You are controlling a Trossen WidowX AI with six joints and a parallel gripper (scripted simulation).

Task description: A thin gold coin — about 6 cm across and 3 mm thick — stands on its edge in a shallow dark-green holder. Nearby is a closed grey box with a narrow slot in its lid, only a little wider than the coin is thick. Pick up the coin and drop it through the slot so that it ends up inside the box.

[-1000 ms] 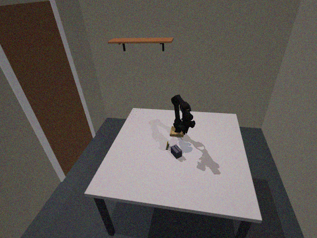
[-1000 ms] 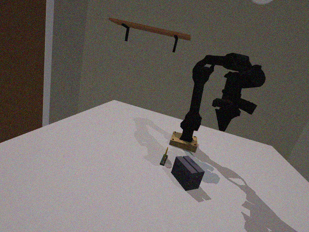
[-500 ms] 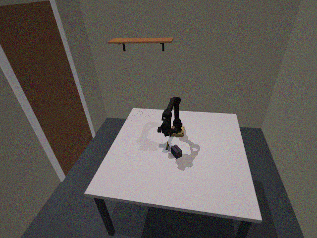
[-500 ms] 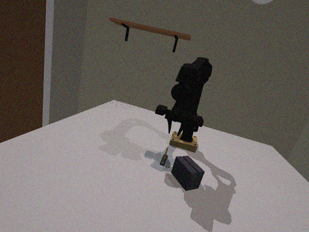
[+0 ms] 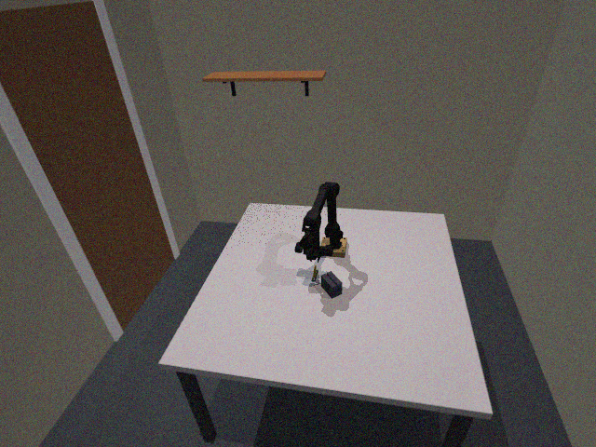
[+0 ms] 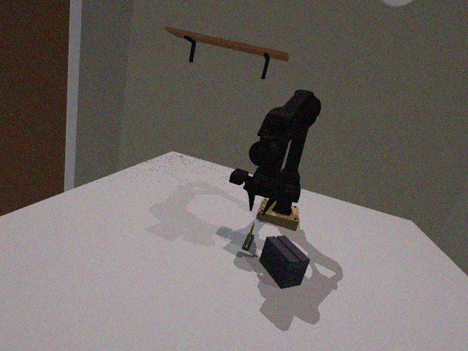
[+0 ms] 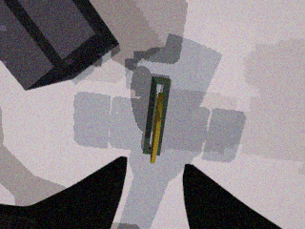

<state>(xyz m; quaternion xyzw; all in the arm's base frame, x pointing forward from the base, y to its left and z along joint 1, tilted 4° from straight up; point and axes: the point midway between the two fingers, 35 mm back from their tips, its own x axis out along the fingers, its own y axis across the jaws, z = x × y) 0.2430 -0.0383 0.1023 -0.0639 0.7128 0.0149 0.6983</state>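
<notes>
Right now the gold coin is 7 cm below my gripper tip.
</notes>
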